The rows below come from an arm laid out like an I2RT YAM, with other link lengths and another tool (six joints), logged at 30 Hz.
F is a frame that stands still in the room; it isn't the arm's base.
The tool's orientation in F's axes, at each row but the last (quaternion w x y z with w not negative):
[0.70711, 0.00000, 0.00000, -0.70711]
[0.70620, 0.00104, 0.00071, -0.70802]
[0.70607, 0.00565, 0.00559, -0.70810]
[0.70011, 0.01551, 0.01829, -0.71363]
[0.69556, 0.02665, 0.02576, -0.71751]
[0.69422, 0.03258, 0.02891, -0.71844]
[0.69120, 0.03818, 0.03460, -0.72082]
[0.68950, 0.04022, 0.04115, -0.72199]
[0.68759, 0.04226, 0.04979, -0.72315]
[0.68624, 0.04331, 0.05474, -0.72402]
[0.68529, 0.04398, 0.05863, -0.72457]
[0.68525, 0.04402, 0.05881, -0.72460]
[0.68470, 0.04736, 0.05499, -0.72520]
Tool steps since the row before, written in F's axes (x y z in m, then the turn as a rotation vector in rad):
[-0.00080, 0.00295, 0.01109, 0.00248, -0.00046, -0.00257]
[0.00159, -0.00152, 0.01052, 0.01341, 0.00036, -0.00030]
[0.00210, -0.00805, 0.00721, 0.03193, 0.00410, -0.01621]
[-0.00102, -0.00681, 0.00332, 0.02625, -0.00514, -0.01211]
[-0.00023, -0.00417, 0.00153, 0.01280, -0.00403, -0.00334]
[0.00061, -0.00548, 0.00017, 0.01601, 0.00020, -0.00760]
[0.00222, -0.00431, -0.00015, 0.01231, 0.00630, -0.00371]
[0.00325, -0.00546, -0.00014, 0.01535, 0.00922, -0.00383]
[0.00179, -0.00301, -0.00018, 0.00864, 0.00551, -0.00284]
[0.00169, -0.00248, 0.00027, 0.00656, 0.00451, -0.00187]
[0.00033, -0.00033, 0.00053, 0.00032, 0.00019, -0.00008]
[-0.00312, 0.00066, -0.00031, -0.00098, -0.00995, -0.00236]
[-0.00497, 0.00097, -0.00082, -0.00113, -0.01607, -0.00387]
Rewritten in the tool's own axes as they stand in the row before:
[-0.00295, -0.00080, 0.01109, 0.00046, 0.00248, -0.00257]
[0.00149, 0.00160, 0.01052, -0.00039, 0.01341, -0.00031]
[0.00793, 0.00212, 0.00734, -0.00393, 0.03192, -0.01628]
[0.00666, -0.00090, 0.00364, 0.00521, 0.02640, -0.01176]
[0.00405, -0.00010, 0.00184, 0.00387, 0.01292, -0.00306]
[0.00542, 0.00080, 0.00064, -0.00008, 0.01597, -0.00770]
[0.00421, 0.00240, 0.00028, -0.00639, 0.01202, -0.00443]
[0.00528, 0.00350, 0.00048, -0.00941, 0.01493, -0.00488]
[0.00291, 0.00194, 0.00023, -0.00553, 0.00840, -0.00347]
[0.00232, 0.00181, 0.00063, -0.00456, 0.00635, -0.00240]
[0.00023, 0.00033, 0.00058, -0.00019, 0.00031, -0.00010]
[-0.00043, -0.00314, -0.00046, 0.01023, -0.00038, -0.00090]
[-0.00055, -0.00500, -0.00098, 0.01650, -0.00017, -0.00151]

